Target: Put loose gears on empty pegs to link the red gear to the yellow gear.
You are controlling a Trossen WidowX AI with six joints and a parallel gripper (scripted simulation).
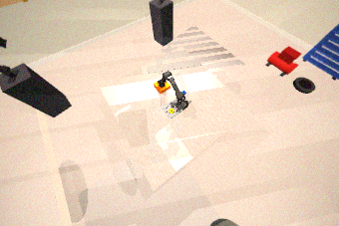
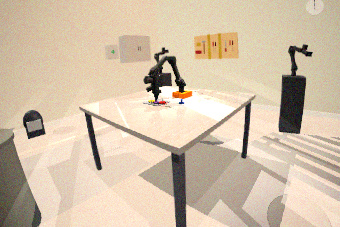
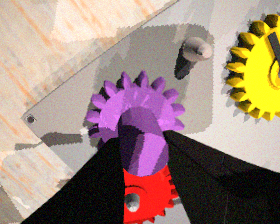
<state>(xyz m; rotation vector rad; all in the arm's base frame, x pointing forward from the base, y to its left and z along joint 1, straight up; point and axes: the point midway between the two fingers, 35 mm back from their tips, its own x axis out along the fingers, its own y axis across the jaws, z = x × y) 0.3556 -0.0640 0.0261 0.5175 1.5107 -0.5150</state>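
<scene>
The purple gear lies 10 mm below my gripper tip. Also, from my gripper tip: yellow gear: 80 mm to the right, 40 mm behind, 30 mm below; then blue gear: 200 mm to the left, 110 mm behind, 30 mm below; then red gear: 40 mm to the left, 40 mm behind, 30 mm below.
</scene>
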